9 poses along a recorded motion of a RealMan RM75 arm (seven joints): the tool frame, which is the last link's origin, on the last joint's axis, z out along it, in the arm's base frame.
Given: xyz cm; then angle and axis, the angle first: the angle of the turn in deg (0 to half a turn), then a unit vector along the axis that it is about.
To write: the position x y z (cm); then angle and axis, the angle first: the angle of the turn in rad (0 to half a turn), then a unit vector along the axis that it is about. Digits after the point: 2 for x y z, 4 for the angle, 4 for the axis.
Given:
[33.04 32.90 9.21 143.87 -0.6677 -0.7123 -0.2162]
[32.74 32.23 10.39 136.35 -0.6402 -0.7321 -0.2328]
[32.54 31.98 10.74 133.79 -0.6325 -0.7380 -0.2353]
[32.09 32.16 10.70 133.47 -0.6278 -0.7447 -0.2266]
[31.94 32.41 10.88 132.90 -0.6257 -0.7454 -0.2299]
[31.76 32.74 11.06 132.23 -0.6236 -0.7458 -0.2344]
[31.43 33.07 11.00 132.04 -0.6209 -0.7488 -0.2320]
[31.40 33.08 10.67 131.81 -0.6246 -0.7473 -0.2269]
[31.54 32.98 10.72 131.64 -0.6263 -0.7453 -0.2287]
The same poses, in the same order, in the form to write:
[33.04 32.90 9.21 2.5110 -0.6677 -0.7123 -0.2162]
[32.74 32.23 10.39 2.3798 -0.6402 -0.7321 -0.2328]
[32.54 31.98 10.74 2.3351 -0.6325 -0.7380 -0.2353]
[32.09 32.16 10.70 2.3295 -0.6278 -0.7447 -0.2266]
[31.94 32.41 10.88 2.3195 -0.6257 -0.7454 -0.2299]
[31.76 32.74 11.06 2.3078 -0.6236 -0.7458 -0.2344]
[31.43 33.07 11.00 2.3045 -0.6209 -0.7488 -0.2320]
[31.40 33.08 10.67 2.3005 -0.6246 -0.7473 -0.2269]
[31.54 32.98 10.72 2.2976 -0.6263 -0.7453 -0.2287]

